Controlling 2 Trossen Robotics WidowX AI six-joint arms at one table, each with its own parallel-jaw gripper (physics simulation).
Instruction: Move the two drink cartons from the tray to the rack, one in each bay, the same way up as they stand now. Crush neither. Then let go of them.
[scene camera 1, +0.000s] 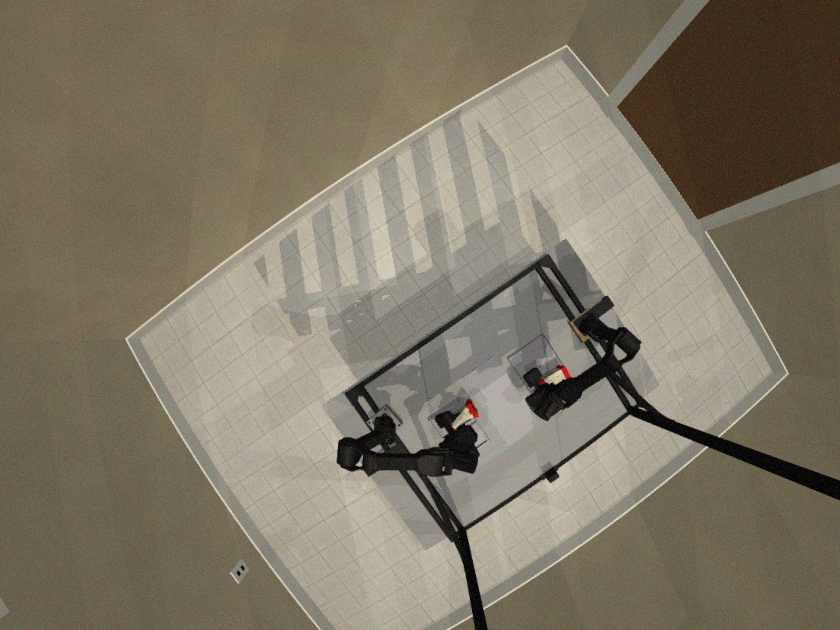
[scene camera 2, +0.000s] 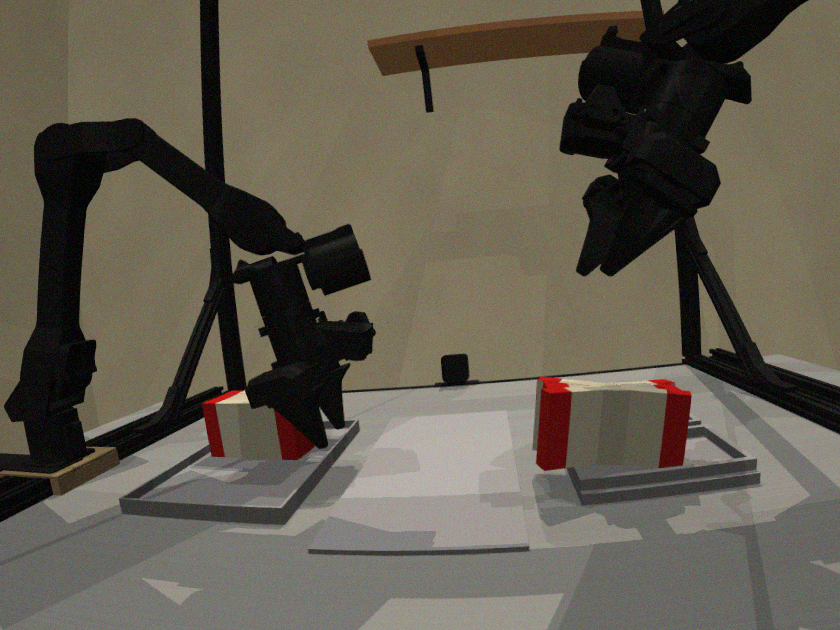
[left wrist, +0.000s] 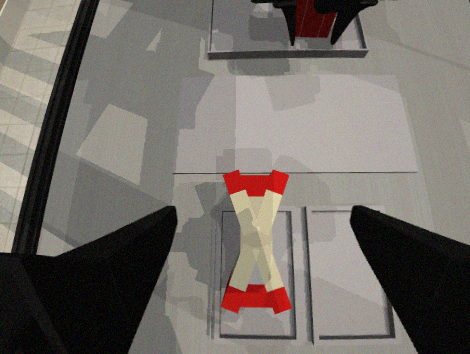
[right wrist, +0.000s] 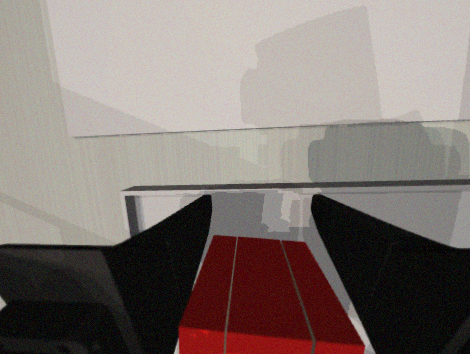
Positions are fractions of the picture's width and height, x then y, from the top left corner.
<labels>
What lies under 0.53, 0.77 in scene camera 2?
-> A pale mat.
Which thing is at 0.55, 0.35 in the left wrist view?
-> A pale mat.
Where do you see the right gripper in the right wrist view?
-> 0.56, 0.57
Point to the right gripper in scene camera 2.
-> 0.40, 0.69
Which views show the left gripper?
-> Scene camera 1, scene camera 2 and the left wrist view only.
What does the left gripper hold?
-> Nothing.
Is the left gripper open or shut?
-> Open.
</labels>
